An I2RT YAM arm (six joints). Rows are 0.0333 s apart.
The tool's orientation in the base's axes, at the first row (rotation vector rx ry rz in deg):
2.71 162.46 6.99
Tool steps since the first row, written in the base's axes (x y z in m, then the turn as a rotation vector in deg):
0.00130 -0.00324 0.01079 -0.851 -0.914 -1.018
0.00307 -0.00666 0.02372 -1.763 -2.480 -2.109
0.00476 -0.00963 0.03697 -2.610 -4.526 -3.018
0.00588 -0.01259 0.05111 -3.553 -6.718 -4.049
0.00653 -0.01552 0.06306 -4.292 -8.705 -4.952
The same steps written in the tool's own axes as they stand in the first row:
-0.00459 -0.00224 -0.01013 1.072 -1.017 0.641
-0.01027 -0.00446 -0.02216 2.195 -2.692 1.281
-0.01595 -0.00621 -0.03449 3.180 -4.827 1.730
-0.02135 -0.00788 -0.04783 4.286 -7.120 2.255
-0.02565 -0.00972 -0.05923 5.169 -9.194 2.735

